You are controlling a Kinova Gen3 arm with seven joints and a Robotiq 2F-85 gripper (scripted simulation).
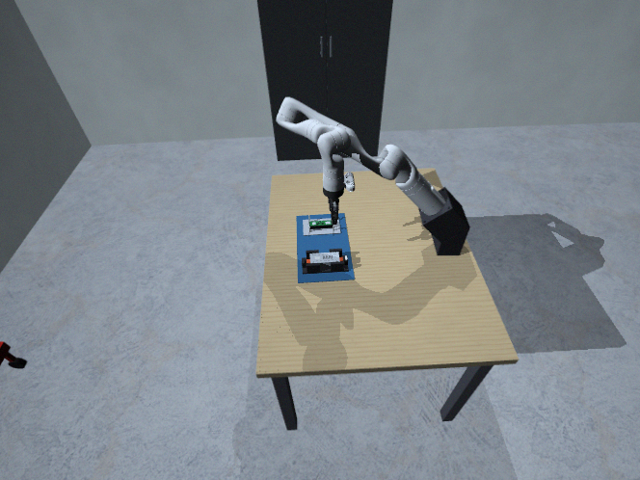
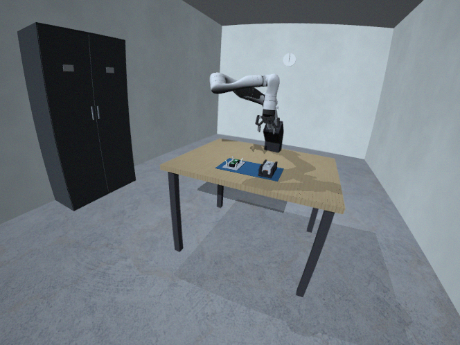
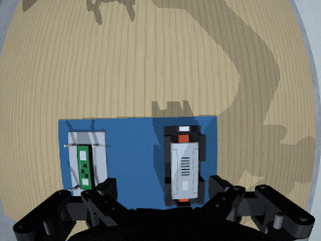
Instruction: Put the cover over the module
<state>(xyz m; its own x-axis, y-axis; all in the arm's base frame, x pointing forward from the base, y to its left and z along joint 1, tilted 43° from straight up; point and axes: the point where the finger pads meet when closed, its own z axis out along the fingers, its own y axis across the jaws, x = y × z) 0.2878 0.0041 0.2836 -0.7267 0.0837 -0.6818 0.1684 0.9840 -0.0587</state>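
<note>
My gripper is now 21 cm above the light grey cover, 5 cm short of it and 4 cm to the right of it.
</note>
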